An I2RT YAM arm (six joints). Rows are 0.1 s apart.
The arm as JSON. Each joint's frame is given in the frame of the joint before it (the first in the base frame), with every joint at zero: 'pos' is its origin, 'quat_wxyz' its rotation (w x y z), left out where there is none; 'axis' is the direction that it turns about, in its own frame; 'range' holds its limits. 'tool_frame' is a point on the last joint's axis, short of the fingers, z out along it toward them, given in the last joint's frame.
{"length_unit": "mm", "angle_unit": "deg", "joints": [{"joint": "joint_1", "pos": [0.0, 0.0, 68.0], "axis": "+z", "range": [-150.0, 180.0]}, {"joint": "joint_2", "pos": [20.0, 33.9, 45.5], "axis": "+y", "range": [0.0, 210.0]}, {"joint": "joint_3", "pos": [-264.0, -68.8, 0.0], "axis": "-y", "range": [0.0, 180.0]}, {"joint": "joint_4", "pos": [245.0, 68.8, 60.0], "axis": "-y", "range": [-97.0, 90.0]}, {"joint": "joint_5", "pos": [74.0, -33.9, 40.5], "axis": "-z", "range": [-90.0, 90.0]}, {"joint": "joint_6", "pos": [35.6, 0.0, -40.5], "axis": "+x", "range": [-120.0, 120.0]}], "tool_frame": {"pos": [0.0, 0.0, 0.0], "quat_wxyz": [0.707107, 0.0, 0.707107, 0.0]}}
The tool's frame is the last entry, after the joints.
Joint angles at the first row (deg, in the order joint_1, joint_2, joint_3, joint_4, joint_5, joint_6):
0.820, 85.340, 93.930, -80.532, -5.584, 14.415
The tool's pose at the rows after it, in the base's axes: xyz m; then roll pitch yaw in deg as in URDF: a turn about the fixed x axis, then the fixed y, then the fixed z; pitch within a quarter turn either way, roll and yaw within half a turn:
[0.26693 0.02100 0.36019 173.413 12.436 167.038]
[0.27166 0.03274 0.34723 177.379 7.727 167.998]
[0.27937 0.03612 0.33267 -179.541 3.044 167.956]
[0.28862 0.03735 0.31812 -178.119 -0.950 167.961]
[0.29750 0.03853 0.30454 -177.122 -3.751 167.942]
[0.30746 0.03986 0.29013 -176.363 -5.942 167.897]
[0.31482 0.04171 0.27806 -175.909 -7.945 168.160]
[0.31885 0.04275 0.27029 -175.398 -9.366 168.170]
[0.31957 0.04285 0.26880 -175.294 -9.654 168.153]
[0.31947 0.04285 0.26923 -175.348 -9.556 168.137]
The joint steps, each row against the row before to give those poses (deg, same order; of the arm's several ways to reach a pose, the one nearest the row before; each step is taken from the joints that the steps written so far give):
3.322, 1.574, -0.001, -2.687, 2.906, 2.295
2.731, 2.711, 0.002, -2.930, 2.688, 1.988
0.678, 3.147, 0.000, -2.296, 1.443, 0.874
0.000, 3.104, -0.021, -1.114, 0.001, 0.022
0.001, 2.709, -0.134, -0.130, 0.000, -0.021
-0.001, 2.821, -0.064, 0.568, -0.022, -0.022
0.132, 2.338, 0.000, 0.304, -0.219, -0.218
0.088, 1.487, 0.001, -0.021, 0.000, 0.000
0.000, 0.283, -0.002, -0.021, 0.000, 0.000
0.000, -0.066, 0.023, 0.021, -0.022, 0.022

